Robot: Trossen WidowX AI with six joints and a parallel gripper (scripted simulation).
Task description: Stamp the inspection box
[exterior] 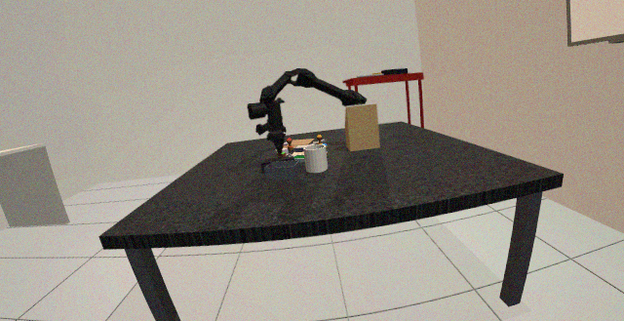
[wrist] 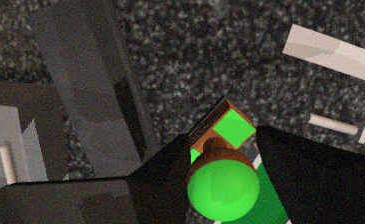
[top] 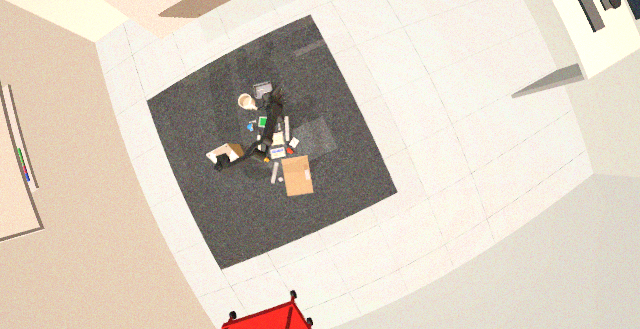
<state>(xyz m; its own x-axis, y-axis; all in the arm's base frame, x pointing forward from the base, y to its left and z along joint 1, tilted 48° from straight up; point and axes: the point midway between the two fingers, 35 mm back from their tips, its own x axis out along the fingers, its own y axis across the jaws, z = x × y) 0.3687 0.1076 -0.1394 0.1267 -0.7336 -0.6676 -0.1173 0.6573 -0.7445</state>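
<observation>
The green ink pad is 8 cm behind my gripper tip, 4 cm to the right of it and 5 cm below it. The rest, counted from my gripper tip: dark slab (6 cm to the left, 4 cm below); grey box (4 cm behind, 15 cm to the left, 4 cm below); cream inspection card (7 cm behind, 16 cm to the right, 5 cm below).
</observation>
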